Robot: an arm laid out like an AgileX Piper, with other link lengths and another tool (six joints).
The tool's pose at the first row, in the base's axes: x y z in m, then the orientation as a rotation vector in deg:
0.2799 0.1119 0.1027 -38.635 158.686 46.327
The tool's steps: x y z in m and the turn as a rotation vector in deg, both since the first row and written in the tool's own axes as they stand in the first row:
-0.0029 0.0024 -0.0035 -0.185 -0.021 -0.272
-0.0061 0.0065 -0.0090 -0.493 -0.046 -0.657
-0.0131 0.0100 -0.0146 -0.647 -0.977 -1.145
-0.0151 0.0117 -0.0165 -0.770 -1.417 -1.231
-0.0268 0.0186 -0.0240 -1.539 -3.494 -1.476
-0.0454 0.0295 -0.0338 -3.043 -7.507 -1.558
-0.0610 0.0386 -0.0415 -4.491 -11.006 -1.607
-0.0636 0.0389 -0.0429 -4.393 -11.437 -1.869
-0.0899 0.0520 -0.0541 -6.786 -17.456 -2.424
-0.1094 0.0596 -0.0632 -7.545 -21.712 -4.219
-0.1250 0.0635 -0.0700 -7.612 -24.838 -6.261
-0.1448 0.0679 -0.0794 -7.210 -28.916 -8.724
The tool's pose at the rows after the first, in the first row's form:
0.2812 0.1129 0.1076 -39.017 158.474 46.542
0.2818 0.1141 0.1150 -39.568 158.166 46.911
0.2861 0.1163 0.1234 -39.689 157.029 47.137
0.2870 0.1173 0.1263 -39.564 156.562 47.342
0.2937 0.1227 0.1392 -38.792 154.400 48.591
0.3046 0.1325 0.1578 -36.808 150.404 51.003
0.3137 0.1409 0.1730 -35.091 146.860 53.184
0.3158 0.1414 0.1751 -35.162 146.361 53.019
0.3323 0.1549 0.1982 -32.815 139.981 56.288
0.3456 0.1629 0.2150 -32.740 135.010 56.938
0.3572 0.1679 0.2270 -33.446 131.144 56.590
0.3722 0.1735 0.2426 -33.993 126.358 55.531

